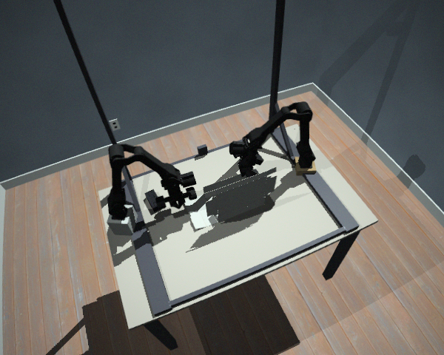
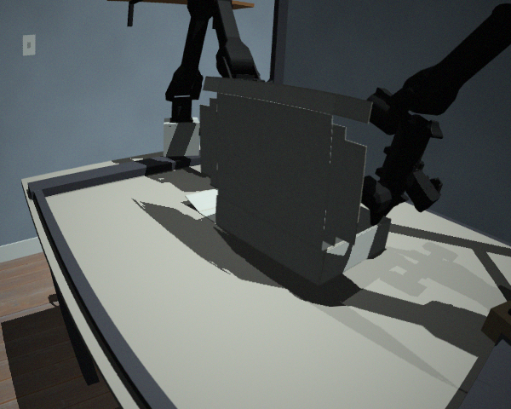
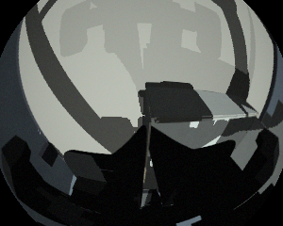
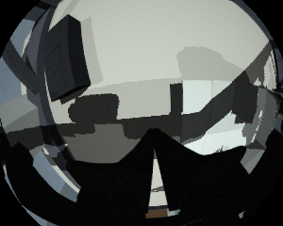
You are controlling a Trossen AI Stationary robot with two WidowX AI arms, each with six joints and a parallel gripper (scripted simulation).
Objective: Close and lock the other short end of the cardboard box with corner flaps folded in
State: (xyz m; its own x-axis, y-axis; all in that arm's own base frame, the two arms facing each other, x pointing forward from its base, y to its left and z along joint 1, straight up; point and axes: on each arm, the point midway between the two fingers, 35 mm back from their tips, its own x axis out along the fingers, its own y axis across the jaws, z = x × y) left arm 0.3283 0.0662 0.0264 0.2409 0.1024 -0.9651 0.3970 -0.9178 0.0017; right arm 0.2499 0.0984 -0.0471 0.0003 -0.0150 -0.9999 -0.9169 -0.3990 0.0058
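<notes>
My right gripper is now 100 mm past the dark block, 110 mm to the left of it and 50 mm above it.
</notes>
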